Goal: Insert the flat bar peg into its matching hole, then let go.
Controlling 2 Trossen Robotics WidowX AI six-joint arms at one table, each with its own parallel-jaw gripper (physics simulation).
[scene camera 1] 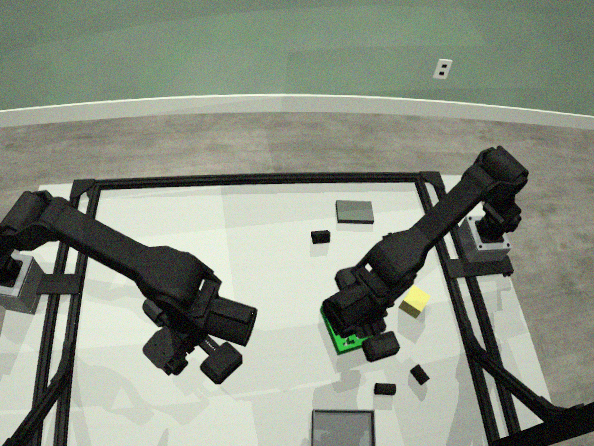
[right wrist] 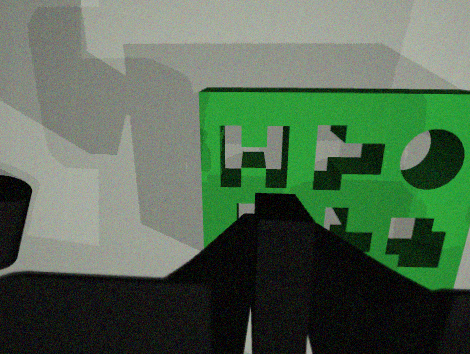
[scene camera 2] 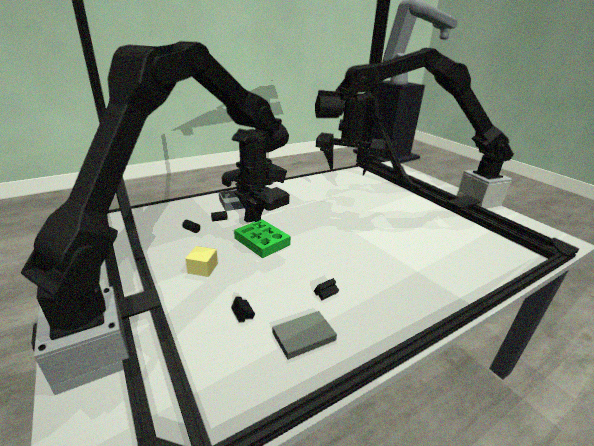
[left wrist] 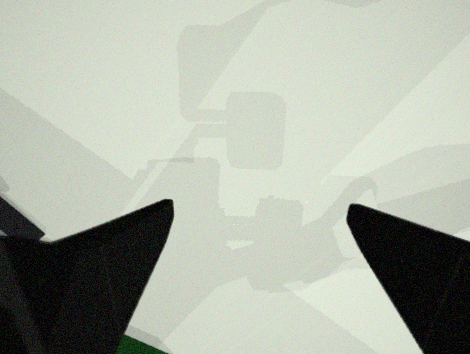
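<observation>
The green board [scene camera 1: 340,346] [scene camera 2: 252,241] [right wrist: 305,107] lies flat on the table, with several shaped holes. My right gripper [scene camera 2: 253,218] is above its far edge in scene camera 2, shut on the black flat bar peg [right wrist: 283,250], which points down between the fingertips. In the right wrist view the peg and fingers cover part of a straight-edged hole [right wrist: 245,209] below the H-shaped one. Whether the peg tip touches the board is hidden. My left gripper [scene camera 2: 347,168] [left wrist: 259,209] is open and empty, high above the table, away from the board.
A yellow block [scene camera 1: 415,301] [scene camera 2: 201,261] stands beside the board. Black pegs [scene camera 1: 320,236] [scene camera 1: 385,388] [scene camera 1: 419,374] [scene camera 2: 243,308] lie around. A flat grey block [scene camera 1: 354,211] [scene camera 2: 304,334] and a shallow grey tray [scene camera 1: 343,411] are at opposite sides of the board.
</observation>
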